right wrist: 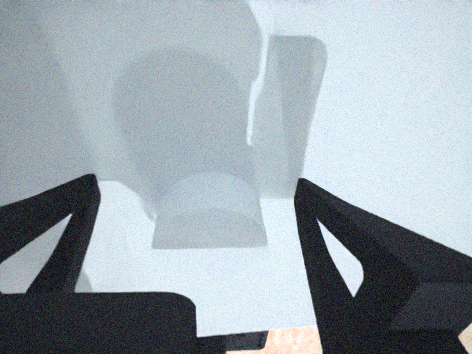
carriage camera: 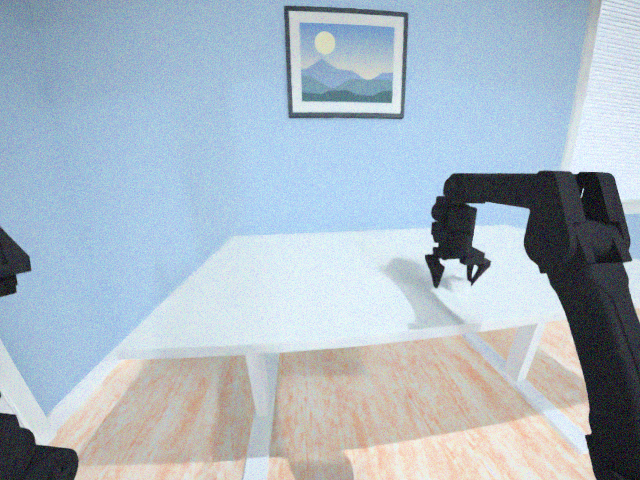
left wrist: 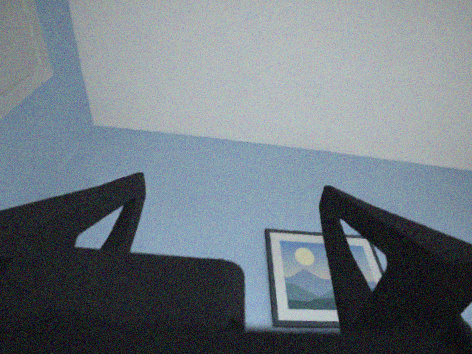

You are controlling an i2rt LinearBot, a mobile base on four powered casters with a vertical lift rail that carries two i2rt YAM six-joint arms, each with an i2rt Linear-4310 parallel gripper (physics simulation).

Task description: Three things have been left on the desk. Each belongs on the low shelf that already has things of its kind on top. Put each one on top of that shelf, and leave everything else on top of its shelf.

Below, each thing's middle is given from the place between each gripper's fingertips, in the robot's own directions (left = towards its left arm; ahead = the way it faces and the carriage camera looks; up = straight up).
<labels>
Now: the framed picture (carriage camera: 338,66) 630 mm ahead of my right hand, 210 mm to the left of it and 770 mm above it.
My left gripper is now 100 cm short of the framed picture, 44 cm to the left of it and 47 cm below it.
</labels>
